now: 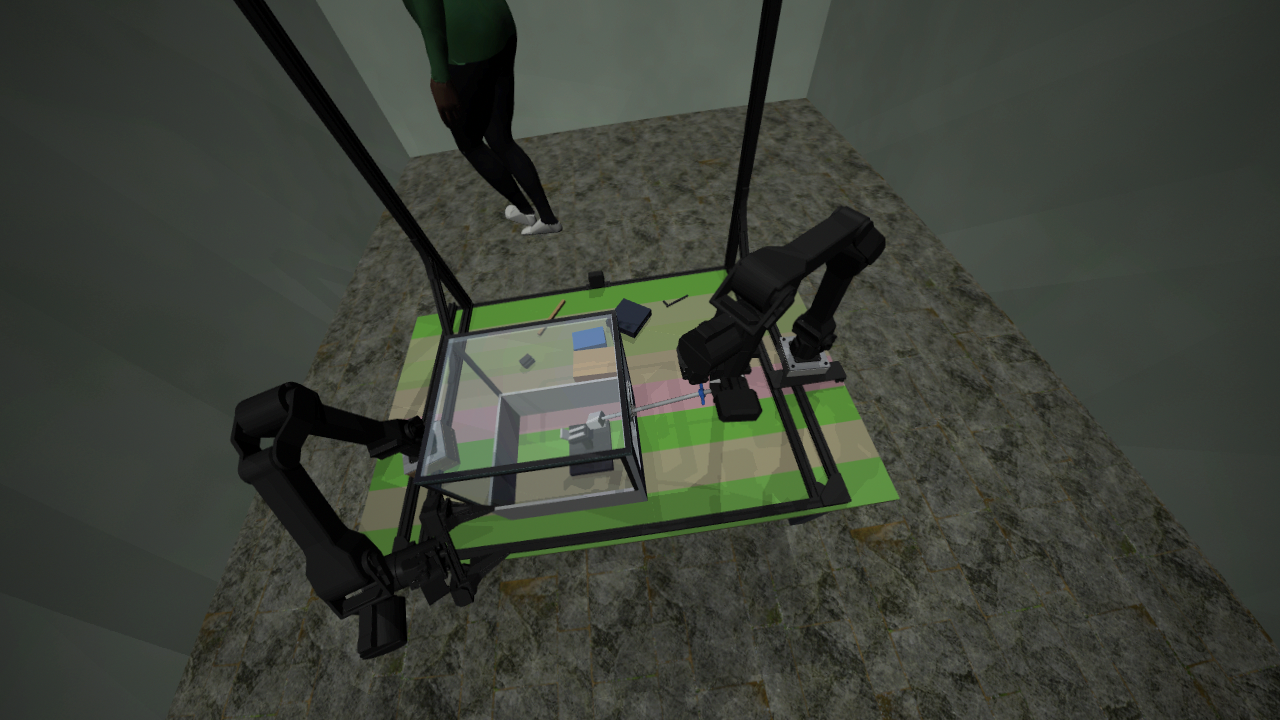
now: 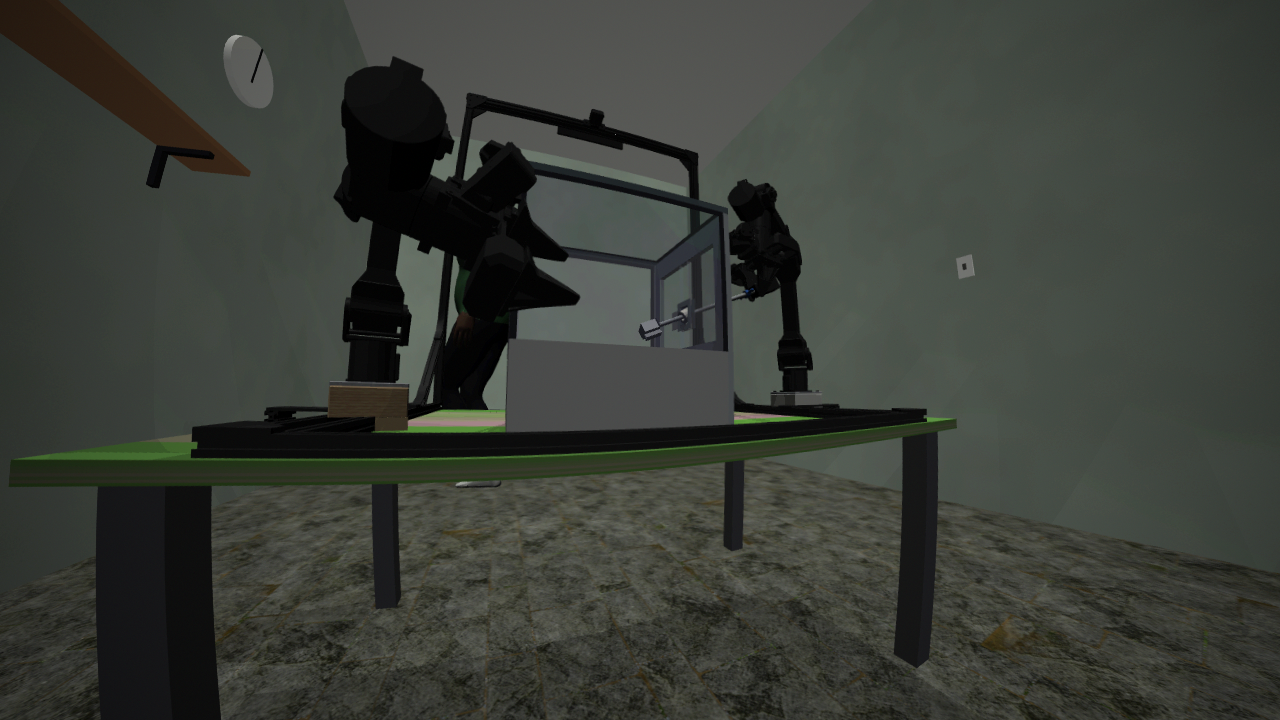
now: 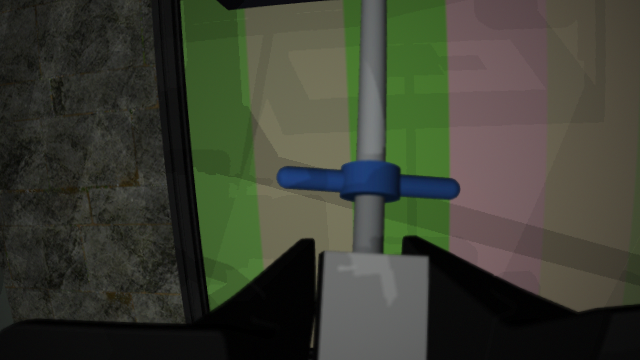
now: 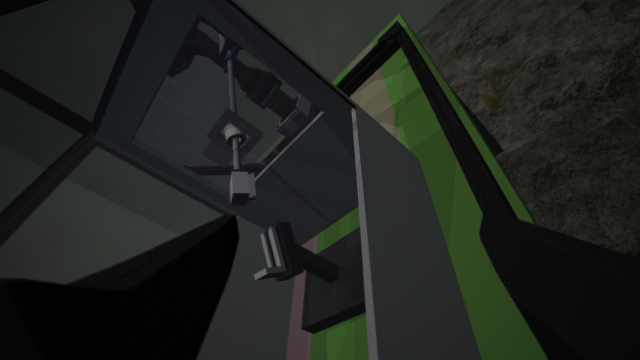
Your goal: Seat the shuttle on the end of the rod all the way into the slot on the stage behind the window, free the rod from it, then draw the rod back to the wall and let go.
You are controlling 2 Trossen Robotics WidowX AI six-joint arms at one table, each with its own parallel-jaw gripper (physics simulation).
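Places are measured from the left arm's base along level axes (x down, y right, z back), in metres.
Pixels of known places: left gripper, fingertip midpoint: (image 1: pixel 714 395) (image 2: pixel 756 298) (image 3: pixel 358 251) (image 4: pixel 239 56); right gripper, fingertip midpoint: (image 1: pixel 502 530) (image 2: pixel 571 277) (image 4: pixel 359 225); left arm's base, origin of the base link: (image 1: pixel 804 351) (image 2: pixel 795 391); right arm's base, origin of the base link: (image 2: pixel 371 382).
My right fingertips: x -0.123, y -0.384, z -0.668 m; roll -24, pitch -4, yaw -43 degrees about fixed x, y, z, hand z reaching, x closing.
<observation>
For each thing: its middle in the pictures, then the offset to it from my right fingertips. "*": a spot on its surface instead.
- glass box, surface spot: (image 1: pixel 452 343) * dx -0.167, dy +0.285, dz -0.065 m
- grey shuttle, body centre: (image 4: pixel 242 187) (image 2: pixel 650 330) (image 1: pixel 597 421) dx +0.016, dy +0.195, dz +0.161 m
- rod's grey handle block, surface spot: (image 3: pixel 372 303) * dx -0.095, dy +0.195, dz +0.390 m
- blue cross pin, surface spot: (image 3: pixel 368 180) (image 1: pixel 701 391) * dx -0.080, dy +0.194, dz +0.364 m
- blue block, body centre: (image 1: pixel 589 341) dx +0.164, dy +0.505, dz +0.108 m
- wooden block, body centre: (image 1: pixel 597 367) dx +0.153, dy +0.411, dz +0.134 m
- dark notebook, body centre: (image 1: pixel 628 317) dx +0.170, dy +0.584, dz +0.223 m
A grey rod (image 1: pixel 666 402) (image 2: pixel 702 310) (image 3: pixel 371 89) (image 4: pixel 233 107) passes through the side wall of the glass box (image 1: pixel 452 343). The grey shuttle (image 1: pixel 575 432) (image 2: pixel 649 329) (image 4: pixel 241 187) sits on the rod's inner end. It hangs above the dark stage (image 1: pixel 592 466) (image 4: pixel 318 266) and apart from the stage's pale slot (image 4: pixel 271 251). My left gripper (image 1: pixel 726 393) (image 2: pixel 746 289) (image 3: pixel 358 251) is shut on the rod's grey handle block (image 3: pixel 372 303), just behind the blue cross pin (image 3: pixel 368 180) (image 1: pixel 702 395). My right gripper (image 1: pixel 419 446) (image 2: pixel 569 275) is open and empty outside the box's far wall.
A low grey wall (image 1: pixel 509 443) (image 2: pixel 616 386) rings the stage inside the box. A blue block (image 1: pixel 589 339) on a wooden block (image 1: pixel 595 366) and a dark notebook (image 1: pixel 633 316) lie behind. A person (image 1: pixel 480 107) stands beyond the table. Black frame posts (image 1: pixel 747 143) rise at the back.
</observation>
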